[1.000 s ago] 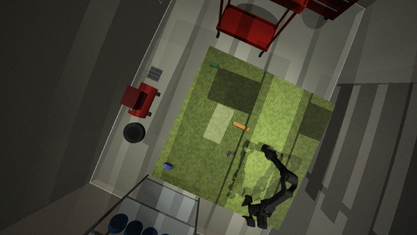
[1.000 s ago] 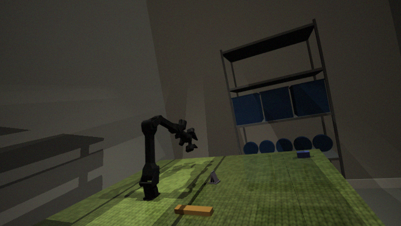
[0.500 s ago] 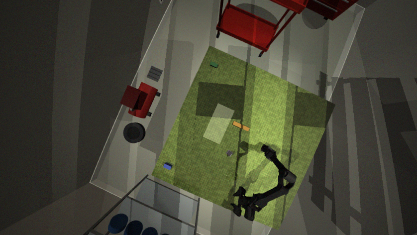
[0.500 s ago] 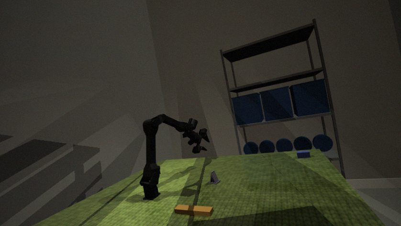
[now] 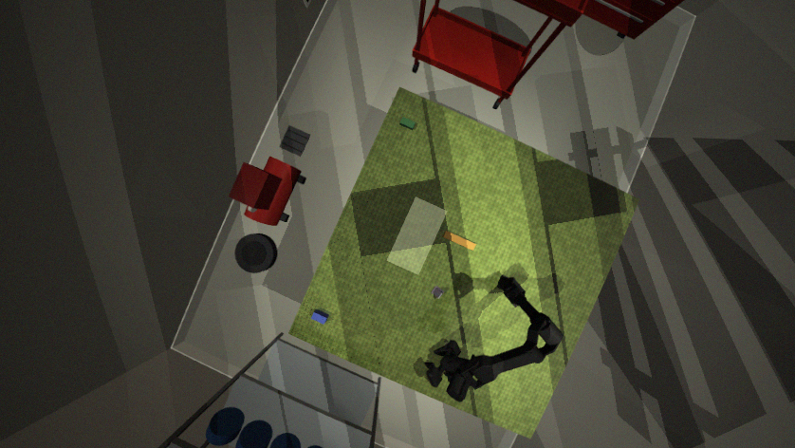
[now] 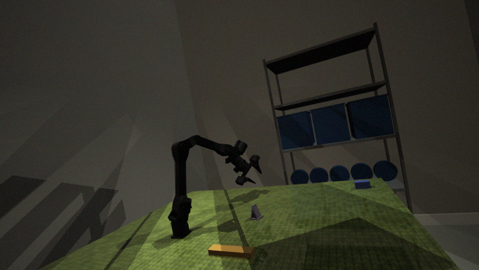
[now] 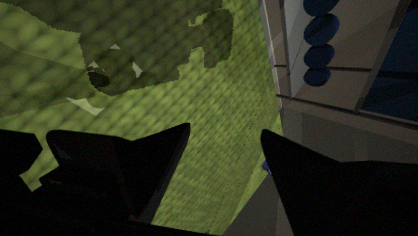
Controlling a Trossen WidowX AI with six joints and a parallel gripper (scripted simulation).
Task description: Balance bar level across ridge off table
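Now: gripper tip 51 cm to the left of the bar, 11 cm above it and 6 cm short of it. Also, from my gripper tip: green block 92 cm to the right, 51 cm ahead, 11 cm below; then small blue block 51 cm ahead, 10 cm below, 8 cm to the left.
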